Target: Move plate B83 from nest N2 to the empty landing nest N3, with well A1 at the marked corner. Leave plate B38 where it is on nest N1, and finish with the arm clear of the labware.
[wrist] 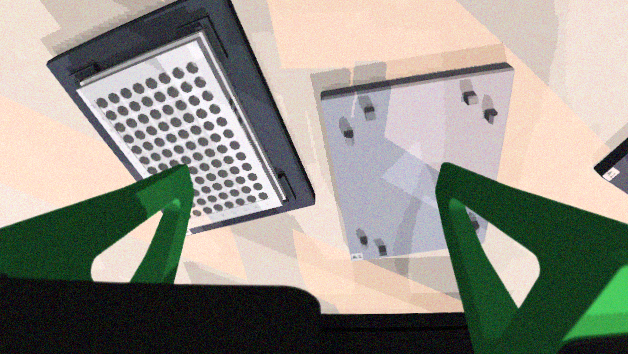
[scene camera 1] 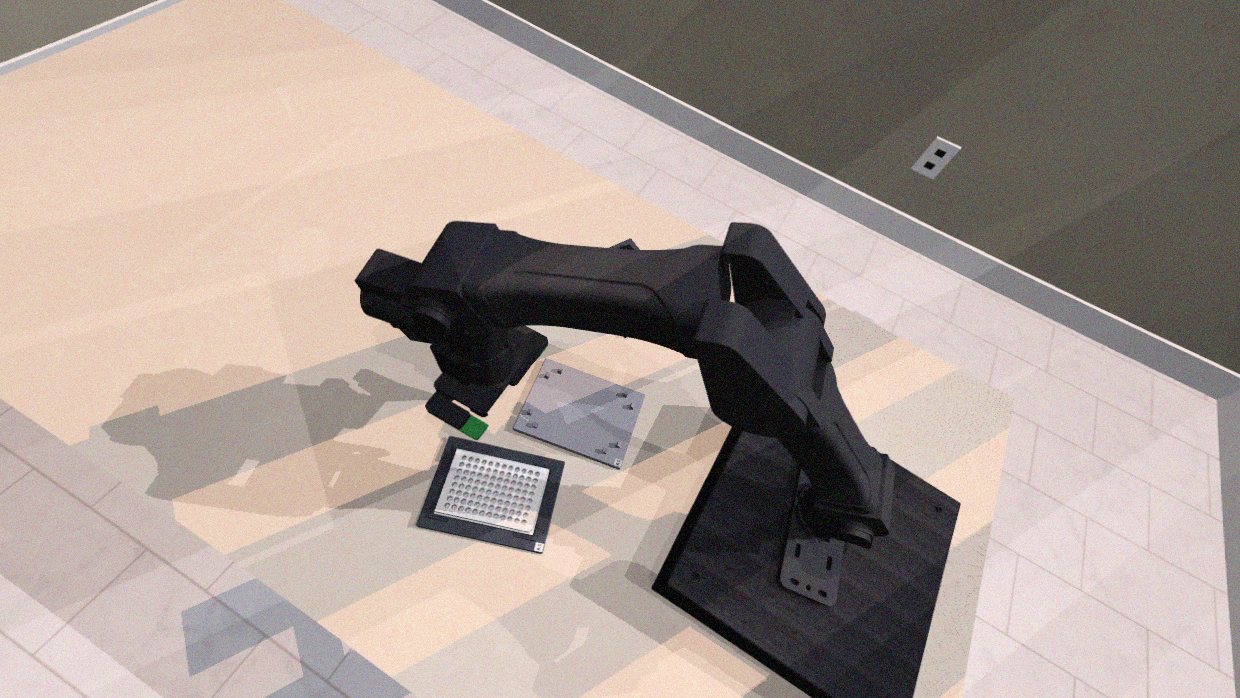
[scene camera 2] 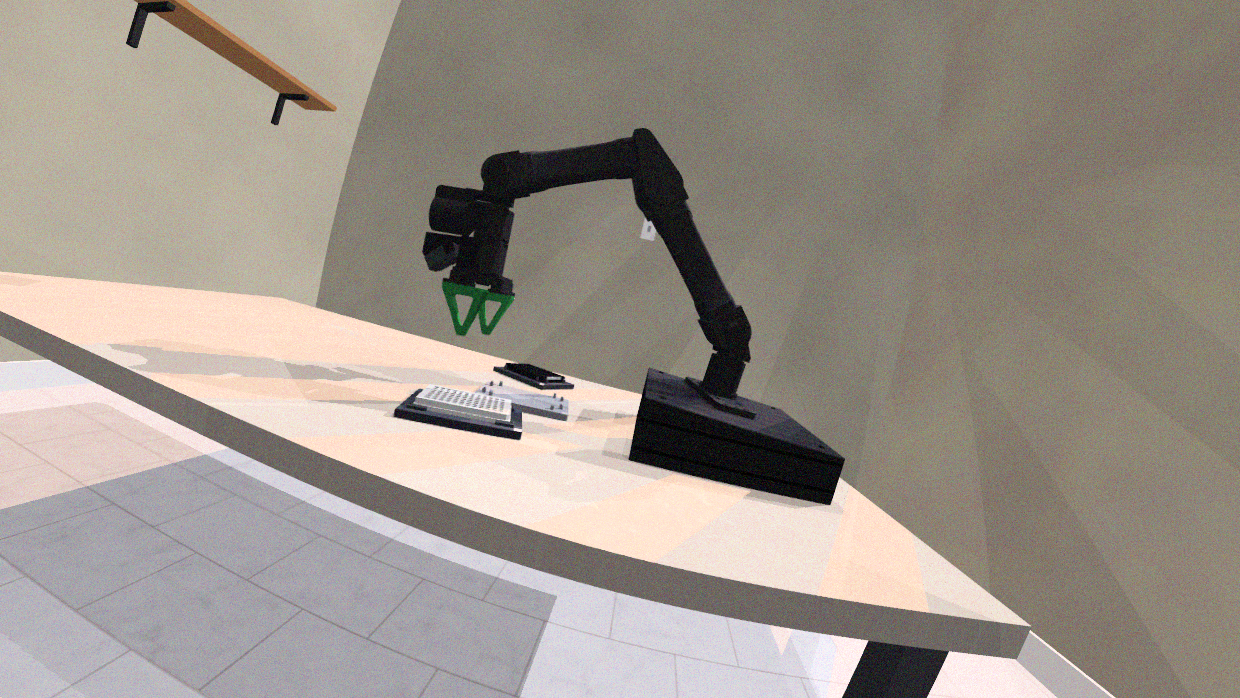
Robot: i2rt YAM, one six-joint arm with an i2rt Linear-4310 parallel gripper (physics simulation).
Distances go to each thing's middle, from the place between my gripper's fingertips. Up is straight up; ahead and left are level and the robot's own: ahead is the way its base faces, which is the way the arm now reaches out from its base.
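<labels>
The grey nest plate [scene camera 1: 573,410] is 100 mm behind my hand, 100 mm below it and 60 mm to the right of it. As for the white plate with round holes [scene camera 1: 482,489], my hand is 90 mm above it, 90 mm to the right of it and 30 mm past it.
</labels>
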